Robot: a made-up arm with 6 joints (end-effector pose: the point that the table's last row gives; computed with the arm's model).
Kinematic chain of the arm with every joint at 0, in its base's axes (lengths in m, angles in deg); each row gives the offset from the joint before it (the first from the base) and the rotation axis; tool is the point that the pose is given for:
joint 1: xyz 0 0 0.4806 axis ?
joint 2: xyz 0.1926 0 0 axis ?
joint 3: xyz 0 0 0.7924 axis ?
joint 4: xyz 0 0 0.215 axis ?
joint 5: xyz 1.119 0 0 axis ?
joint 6: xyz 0.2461 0 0 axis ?
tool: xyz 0 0 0
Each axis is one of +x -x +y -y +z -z.
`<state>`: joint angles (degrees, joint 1 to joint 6).
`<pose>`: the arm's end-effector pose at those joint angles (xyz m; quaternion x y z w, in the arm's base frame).
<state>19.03 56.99 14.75 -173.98 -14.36 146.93</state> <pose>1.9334 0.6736 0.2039 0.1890 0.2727 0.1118 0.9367</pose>
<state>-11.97 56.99 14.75 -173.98 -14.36 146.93</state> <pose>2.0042 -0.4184 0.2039 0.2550 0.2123 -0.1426 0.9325</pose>
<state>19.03 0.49 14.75 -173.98 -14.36 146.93</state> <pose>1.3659 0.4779 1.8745 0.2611 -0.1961 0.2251 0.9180</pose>
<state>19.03 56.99 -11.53 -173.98 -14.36 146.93</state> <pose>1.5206 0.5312 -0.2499 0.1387 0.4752 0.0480 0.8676</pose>
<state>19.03 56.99 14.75 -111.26 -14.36 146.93</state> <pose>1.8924 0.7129 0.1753 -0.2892 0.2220 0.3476 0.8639</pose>
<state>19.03 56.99 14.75 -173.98 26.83 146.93</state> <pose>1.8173 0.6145 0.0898 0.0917 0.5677 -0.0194 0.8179</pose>
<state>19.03 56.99 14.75 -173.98 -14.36 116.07</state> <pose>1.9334 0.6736 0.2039 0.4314 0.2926 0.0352 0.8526</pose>
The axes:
joint 1: +z
joint 2: +y
joint 3: -y
joint 4: -x
joint 5: -y
joint 6: -x

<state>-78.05 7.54 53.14 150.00 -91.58 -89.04</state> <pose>0.0389 -0.7777 2.3603 0.4172 0.3807 0.8158 0.1243</pose>
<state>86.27 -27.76 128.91 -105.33 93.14 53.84</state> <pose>0.1551 -1.2638 1.4818 -0.9873 -0.0576 -0.1057 0.1037</pose>
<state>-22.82 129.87 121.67 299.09 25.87 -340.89</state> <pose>1.9597 -0.9264 0.0459 0.3089 -0.1704 -0.3472 0.8689</pose>
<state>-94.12 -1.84 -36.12 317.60 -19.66 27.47</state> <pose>-0.0427 -1.3704 0.6389 0.4116 0.1766 -0.6153 0.6487</pose>
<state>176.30 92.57 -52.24 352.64 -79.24 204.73</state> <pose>-0.0198 -0.0298 -0.2060 -0.1755 -0.3485 -0.1622 0.9063</pose>
